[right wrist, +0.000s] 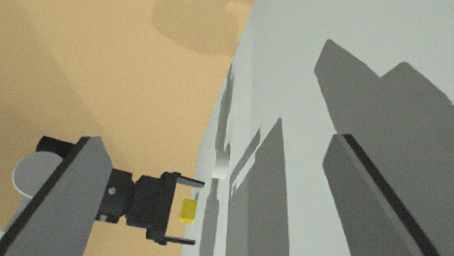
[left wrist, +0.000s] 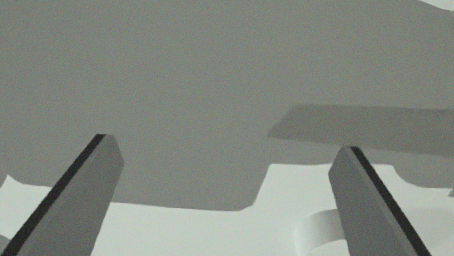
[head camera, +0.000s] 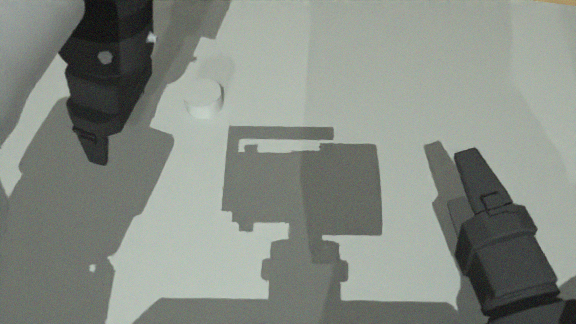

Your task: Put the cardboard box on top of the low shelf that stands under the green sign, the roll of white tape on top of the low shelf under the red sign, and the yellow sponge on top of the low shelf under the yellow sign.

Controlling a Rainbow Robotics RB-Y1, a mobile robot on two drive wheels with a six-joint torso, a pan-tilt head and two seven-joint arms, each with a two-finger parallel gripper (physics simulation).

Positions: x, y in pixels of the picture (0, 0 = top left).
Scene:
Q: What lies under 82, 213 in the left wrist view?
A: The left gripper.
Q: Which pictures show the right gripper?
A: The right wrist view and the head camera view only.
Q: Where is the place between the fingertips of the left gripper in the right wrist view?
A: At 198, 212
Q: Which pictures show the left gripper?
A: The right wrist view, the left wrist view and the head camera view: all of them.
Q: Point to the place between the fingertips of the right gripper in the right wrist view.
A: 217, 150

